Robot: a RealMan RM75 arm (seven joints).
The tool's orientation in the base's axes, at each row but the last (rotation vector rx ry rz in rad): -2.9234 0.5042 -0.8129; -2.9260 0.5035 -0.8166; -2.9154 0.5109 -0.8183; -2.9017 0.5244 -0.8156; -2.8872 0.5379 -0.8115; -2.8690 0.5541 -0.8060; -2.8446 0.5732 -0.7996; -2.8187 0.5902 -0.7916; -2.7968 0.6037 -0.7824; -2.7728 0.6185 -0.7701
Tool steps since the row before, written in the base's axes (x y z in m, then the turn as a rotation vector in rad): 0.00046 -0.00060 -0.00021 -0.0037 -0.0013 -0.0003; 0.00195 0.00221 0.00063 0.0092 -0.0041 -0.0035; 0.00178 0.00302 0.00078 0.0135 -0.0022 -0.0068; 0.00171 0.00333 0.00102 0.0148 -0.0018 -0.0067; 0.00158 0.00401 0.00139 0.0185 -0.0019 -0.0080; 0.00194 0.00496 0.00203 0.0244 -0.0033 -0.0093; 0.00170 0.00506 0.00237 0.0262 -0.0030 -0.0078; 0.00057 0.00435 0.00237 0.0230 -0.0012 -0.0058; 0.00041 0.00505 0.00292 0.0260 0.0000 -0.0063; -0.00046 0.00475 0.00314 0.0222 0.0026 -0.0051
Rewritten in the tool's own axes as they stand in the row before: 0.00047 0.00046 0.00043 -0.0027 0.0024 -0.0016; 0.00116 -0.00275 0.00040 0.0070 0.0017 0.0078; 0.00080 -0.00349 0.00019 0.0082 -0.0009 0.0128; 0.00071 -0.00381 -0.00003 0.0092 -0.0017 0.0134; 0.00050 -0.00449 -0.00038 0.0115 -0.0025 0.0165; 0.00066 -0.00562 -0.00068 0.0161 -0.0028 0.0206; 0.00047 -0.00573 -0.00101 0.0181 -0.0040 0.0203; -0.00024 -0.00474 -0.00153 0.0158 -0.0050 0.0170; -0.00050 -0.00549 -0.00196 0.0174 -0.0070 0.0191; -0.00106 -0.00501 -0.00253 0.0138 -0.0084 0.0163
